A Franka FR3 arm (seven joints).
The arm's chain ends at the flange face. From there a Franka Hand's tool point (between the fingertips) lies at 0.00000 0.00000 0.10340 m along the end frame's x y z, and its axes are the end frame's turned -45 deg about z.
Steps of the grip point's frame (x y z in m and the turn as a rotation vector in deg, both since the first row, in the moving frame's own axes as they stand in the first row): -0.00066 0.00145 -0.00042 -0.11 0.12 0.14; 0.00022 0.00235 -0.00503 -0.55 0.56 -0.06; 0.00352 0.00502 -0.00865 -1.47 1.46 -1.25; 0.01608 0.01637 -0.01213 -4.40 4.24 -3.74
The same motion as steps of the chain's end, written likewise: 0.00027 0.00150 -0.00042 0.01 0.16 0.14; 0.00040 0.00152 -0.00502 0.01 0.78 -0.06; 0.00230 0.00109 -0.00858 -0.01 2.07 -1.25; 0.01194 0.00036 -0.01154 -0.11 6.11 -3.74
